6 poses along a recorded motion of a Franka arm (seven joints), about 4.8 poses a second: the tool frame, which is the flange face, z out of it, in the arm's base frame.
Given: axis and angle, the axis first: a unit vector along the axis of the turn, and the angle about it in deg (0 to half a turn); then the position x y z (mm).
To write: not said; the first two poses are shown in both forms.
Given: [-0.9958 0.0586 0.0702 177.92 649 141 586]
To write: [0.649 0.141 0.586 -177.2 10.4 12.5]
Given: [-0.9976 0.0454 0.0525 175.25 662 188 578]
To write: [0.662 0.188 0.578 -174.8 8.0 9.2]
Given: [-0.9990 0.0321 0.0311 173.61 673 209 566]
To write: [0.673 0.209 0.566 -173.4 5.6 5.4]
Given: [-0.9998 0.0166 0.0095 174.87 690 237 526]
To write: [0.690 0.237 0.526 -174.8 2.9 1.7]
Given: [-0.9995 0.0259 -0.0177 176.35 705 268 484]
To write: [0.705 0.268 0.484 -176.3 4.6 -3.1]
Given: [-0.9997 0.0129 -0.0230 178.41 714 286 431]
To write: [0.714 0.286 0.431 -178.3 2.3 -4.1]
